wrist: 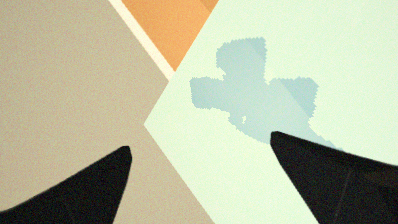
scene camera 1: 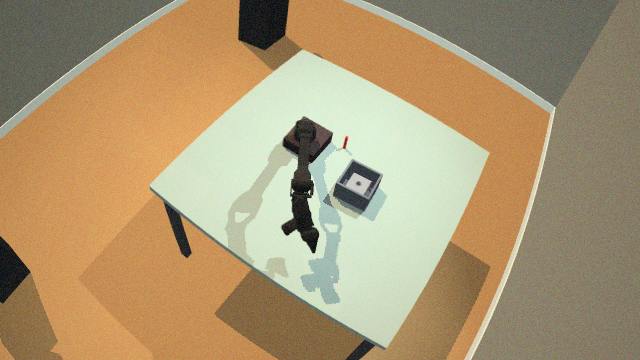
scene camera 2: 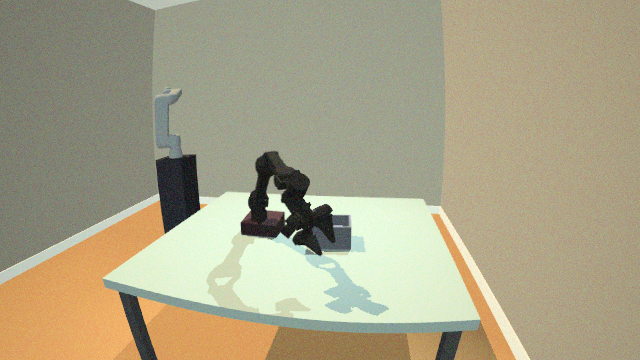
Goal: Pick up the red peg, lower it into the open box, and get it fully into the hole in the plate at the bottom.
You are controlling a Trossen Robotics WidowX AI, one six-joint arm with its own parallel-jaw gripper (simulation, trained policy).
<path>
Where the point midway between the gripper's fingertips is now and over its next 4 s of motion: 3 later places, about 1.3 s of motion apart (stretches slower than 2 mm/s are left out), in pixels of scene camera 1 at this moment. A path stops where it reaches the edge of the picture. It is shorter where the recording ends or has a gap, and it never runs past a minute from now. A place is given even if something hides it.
My gripper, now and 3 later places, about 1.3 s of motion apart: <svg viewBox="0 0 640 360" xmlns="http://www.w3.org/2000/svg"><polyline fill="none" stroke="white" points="311,249 375,149 349,140 347,144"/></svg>
</path>
